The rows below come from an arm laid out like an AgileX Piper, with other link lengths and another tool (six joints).
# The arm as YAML. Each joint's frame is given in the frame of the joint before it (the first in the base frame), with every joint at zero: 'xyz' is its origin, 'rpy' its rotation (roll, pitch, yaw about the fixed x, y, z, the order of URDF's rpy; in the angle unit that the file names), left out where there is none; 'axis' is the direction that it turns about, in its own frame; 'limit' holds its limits. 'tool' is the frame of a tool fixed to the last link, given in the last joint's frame.
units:
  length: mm
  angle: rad
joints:
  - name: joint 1
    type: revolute
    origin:
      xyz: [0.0, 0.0, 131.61]
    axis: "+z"
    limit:
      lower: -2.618
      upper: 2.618
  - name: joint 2
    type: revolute
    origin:
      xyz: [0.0, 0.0, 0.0]
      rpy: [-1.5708, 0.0, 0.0]
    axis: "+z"
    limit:
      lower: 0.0
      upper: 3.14
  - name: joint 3
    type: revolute
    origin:
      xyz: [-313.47, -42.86, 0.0]
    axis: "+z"
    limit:
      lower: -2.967
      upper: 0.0
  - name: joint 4
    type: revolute
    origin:
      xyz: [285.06, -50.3, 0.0]
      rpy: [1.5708, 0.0, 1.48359]
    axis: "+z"
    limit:
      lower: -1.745
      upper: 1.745
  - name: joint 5
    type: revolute
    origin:
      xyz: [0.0, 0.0, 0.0]
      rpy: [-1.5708, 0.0, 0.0]
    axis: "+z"
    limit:
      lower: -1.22
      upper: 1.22
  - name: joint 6
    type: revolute
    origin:
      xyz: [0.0, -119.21, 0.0]
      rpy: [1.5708, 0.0, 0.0]
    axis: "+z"
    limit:
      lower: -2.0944
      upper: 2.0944
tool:
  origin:
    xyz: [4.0, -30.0, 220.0]
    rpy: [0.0, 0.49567, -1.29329]
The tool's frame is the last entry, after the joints.
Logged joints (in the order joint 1, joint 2, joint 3, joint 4, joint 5, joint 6), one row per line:
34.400, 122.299, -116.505, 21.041, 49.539, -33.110
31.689, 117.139, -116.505, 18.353, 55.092, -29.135
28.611, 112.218, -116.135, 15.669, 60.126, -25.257
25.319, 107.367, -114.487, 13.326, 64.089, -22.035
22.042, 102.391, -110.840, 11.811, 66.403, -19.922
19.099, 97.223, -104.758, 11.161, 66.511, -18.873
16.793, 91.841, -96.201, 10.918, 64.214, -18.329
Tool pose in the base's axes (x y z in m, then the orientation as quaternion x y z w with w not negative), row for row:
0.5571, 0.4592, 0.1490, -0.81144, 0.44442, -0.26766, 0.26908
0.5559, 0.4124, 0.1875, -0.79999, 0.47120, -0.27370, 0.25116
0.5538, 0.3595, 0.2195, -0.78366, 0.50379, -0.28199, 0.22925
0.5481, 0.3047, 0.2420, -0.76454, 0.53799, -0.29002, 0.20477
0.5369, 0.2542, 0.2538, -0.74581, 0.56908, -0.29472, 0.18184
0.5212, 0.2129, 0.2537, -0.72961, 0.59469, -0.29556, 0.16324
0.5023, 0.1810, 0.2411, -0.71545, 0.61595, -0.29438, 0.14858
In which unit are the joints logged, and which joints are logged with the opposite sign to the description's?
The joints are logged in degrees. Opposite sign: none.
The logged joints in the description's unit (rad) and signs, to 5 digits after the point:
0.60039, 2.13452, -2.03340, 0.36723, 0.86462, -0.57788
0.55308, 2.04446, -2.03340, 0.32032, 0.96154, -0.50850
0.49936, 1.95857, -2.02694, 0.27348, 1.04940, -0.44082
0.44190, 1.87391, -1.99818, 0.23258, 1.11856, -0.38458
0.38471, 1.78706, -1.93452, 0.20614, 1.15895, -0.34770
0.33334, 1.69686, -1.82837, 0.19480, 1.16084, -0.32940
0.29309, 1.60293, -1.67902, 0.19056, 1.12075, -0.31990

